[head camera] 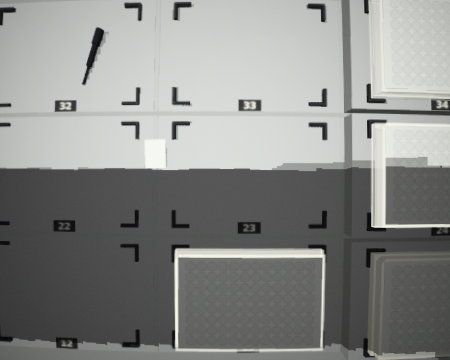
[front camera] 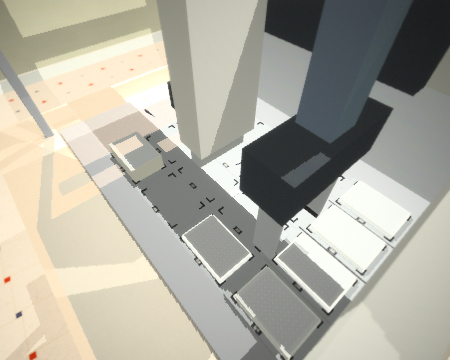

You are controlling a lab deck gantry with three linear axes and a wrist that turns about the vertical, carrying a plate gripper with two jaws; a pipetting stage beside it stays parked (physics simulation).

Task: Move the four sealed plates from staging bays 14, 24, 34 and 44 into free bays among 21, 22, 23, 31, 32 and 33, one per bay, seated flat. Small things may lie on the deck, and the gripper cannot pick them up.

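Places are measured from the robot's base along level axes (x right, y back, z down), in metres.
Pixels of known places: gripper, fingertip midpoint: (front camera: 287, 228); robot's base at its link origin: (front camera: 112, 155).
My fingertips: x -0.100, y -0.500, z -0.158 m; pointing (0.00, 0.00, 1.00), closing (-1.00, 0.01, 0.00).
Observation:
Ahead of a thing's pixels: the offset from my fingertips to its top centre. "spot": to the spot under its first point.
My gripper (front camera: 290, 227) is open and empty, its two jaws pointing down over the deck just left of the bay 24 plate in the front view. Sealed plates lie flat in bay 14 {spot: dx +0.060, dy -0.060, dz +0.129 m} (front camera: 277, 310) (head camera: 420, 305), bay 24 {spot: dx -0.041, dy -0.068, dz +0.129 m} (front camera: 317, 275) (head camera: 420, 195) and bay 34 {spot: dx -0.150, dy -0.060, dz +0.129 m} (front camera: 347, 237) (head camera: 420, 45). The bay 44 plate {dx -0.264, dy -0.056, dz +0.130 m} (front camera: 374, 209) lies at the far end of that row. In the head view, bays 23 and 33 hold no plate. A dark pen-like tool {dx -0.154, dy +0.248, dz +0.151 m} (head camera: 93, 55) lies in bay 32. A small white square piece {dx -0.068, dy +0.191, dz +0.157 m} (head camera: 155, 153) lies between bays 22 and 23.
Another plate {dx +0.057, dy +0.108, dz +0.144 m} (front camera: 216, 248) (head camera: 250, 305) lies in bay 13, beside bay 14. A tall pale box {dx +0.057, dy +0.436, dz +0.116 m} (front camera: 137, 155) stands at the deck's left. The large beige column (front camera: 215, 75) hides part of the middle bays. A thin dark item {dx -0.074, dy +0.597, dz +0.151 m} (front camera: 149, 112) lies near the far left.

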